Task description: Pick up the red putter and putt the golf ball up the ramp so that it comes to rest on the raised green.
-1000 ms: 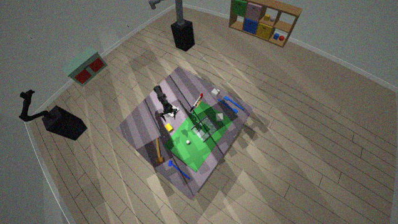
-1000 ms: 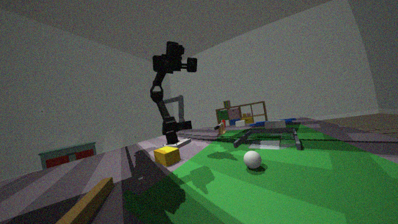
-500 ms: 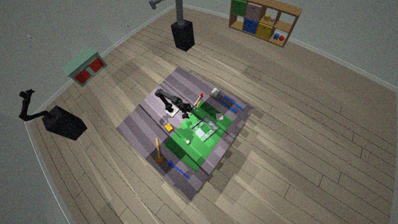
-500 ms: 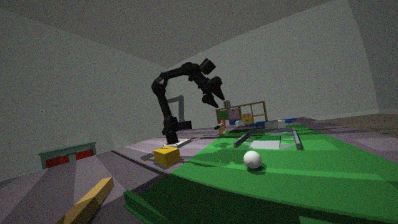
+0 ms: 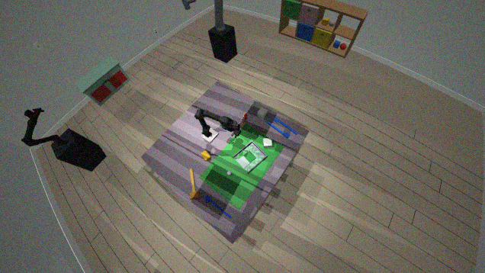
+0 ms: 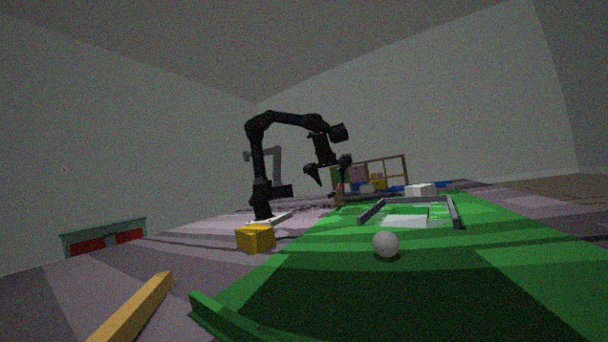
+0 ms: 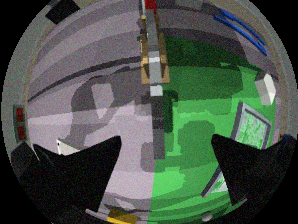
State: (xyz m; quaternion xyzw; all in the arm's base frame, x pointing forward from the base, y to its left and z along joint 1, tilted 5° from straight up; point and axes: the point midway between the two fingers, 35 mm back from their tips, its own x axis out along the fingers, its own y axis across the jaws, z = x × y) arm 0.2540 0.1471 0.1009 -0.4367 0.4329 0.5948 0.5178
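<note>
The yellow cube lies 9 cm behind my gripper tip, 34 cm to the right of it and 8 cm below it. From my gripper tip the other things lie so: green mat: 24 cm ahead, 17 cm to the right, 10 cm below; then white golf ball: 21 cm ahead, 34 cm to the right, 8 cm below; then blue putter: 32 cm ahead, 64 cm to the right, 9 cm below.
</note>
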